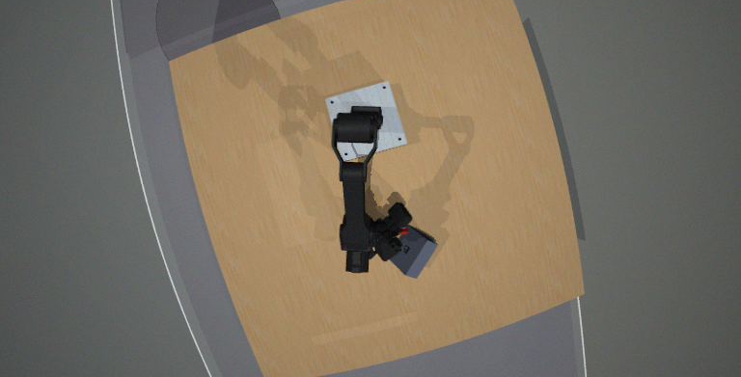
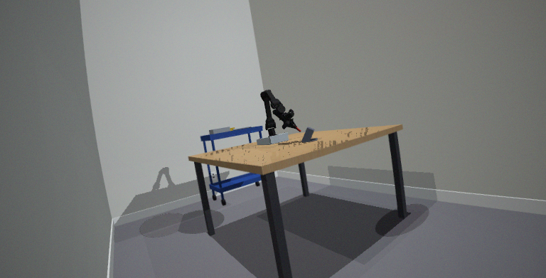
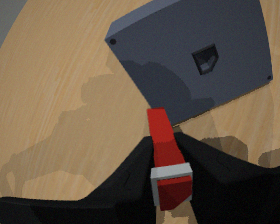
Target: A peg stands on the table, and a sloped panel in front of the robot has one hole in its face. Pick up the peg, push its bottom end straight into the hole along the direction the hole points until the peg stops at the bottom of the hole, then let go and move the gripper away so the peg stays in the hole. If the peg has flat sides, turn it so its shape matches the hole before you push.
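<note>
Right now the sloped panel is 90 mm ahead of my gripper tip, 30 mm to the left of it and 60 mm below it. Round my gripper tip: red peg (10 mm behind, 10 mm to the right, 10 mm above).
</note>
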